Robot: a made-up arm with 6 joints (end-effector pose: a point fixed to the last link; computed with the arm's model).
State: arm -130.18 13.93 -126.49 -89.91 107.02 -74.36
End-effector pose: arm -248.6 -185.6 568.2 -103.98 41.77 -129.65
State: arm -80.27 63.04 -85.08 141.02 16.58 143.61
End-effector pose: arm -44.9 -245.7 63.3 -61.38 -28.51 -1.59
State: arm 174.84 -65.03 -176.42 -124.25 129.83 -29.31
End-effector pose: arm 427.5 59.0 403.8 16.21 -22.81 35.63
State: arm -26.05 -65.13 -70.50 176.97 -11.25 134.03
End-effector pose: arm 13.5 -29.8 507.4 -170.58 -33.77 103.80
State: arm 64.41 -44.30 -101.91 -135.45 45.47 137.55
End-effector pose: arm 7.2 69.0 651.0 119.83 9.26 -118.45
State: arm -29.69 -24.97 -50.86 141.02 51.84 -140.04
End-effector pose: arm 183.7 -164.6 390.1 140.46 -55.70 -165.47
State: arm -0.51 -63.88 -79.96 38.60 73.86 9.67
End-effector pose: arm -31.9 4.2 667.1 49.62 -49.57 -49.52
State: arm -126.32 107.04 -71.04 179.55 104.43 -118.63
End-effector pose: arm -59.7 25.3 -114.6 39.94 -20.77 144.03
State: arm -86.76 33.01 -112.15 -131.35 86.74 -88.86
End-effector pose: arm -16.7 -395.5 370.1 140.33 57.43 -175.98
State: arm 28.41 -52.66 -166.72 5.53 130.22 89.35
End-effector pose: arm -272.7 -119.0 568.1 58.59 4.63 -65.07
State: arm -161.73 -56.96 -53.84 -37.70 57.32 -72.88
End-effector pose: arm -127.4 -48.9 574.8 -92.46 8.50 -93.84
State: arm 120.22 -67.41 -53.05 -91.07 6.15 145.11
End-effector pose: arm -98.6 33.7 523.2 94.81 -15.82 4.11
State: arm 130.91 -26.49 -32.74 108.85 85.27 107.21
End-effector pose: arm -154.3 221.1 335.3 -131.10 31.43 -62.44
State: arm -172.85 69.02 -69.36 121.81 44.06 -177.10
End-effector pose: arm -223.9 74.6 -6.5 -17.22 -50.57 -133.00
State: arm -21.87 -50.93 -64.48 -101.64 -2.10 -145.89
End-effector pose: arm 116.7 61.8 509.8 84.79 30.75 -103.43
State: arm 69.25 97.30 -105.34 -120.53 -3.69 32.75
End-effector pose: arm -11.1 220.5 -27.7 -35.36 -11.85 149.23
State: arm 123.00 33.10 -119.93 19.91 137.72 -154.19
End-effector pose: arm -227.4 303.6 387.6 -13.78 -60.01 -93.32
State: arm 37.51 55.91 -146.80 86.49 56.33 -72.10
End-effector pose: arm 385.9 246.5 426.3 71.05 -65.38 -9.25
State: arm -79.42 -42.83 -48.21 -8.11 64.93 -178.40
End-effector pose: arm 46.6 -176.9 497.1 -26.23 19.45 92.14
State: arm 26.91 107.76 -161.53 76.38 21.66 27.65
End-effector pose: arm 404.0 119.9 101.9 11.82 24.50 -68.89
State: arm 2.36 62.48 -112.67 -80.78 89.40 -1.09
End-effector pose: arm 412.1 20.8 153.7 -106.49 30.49 10.28
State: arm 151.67 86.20 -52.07 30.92 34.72 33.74
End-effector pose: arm -65.9 109.4 -78.2 -89.85 22.59 62.96
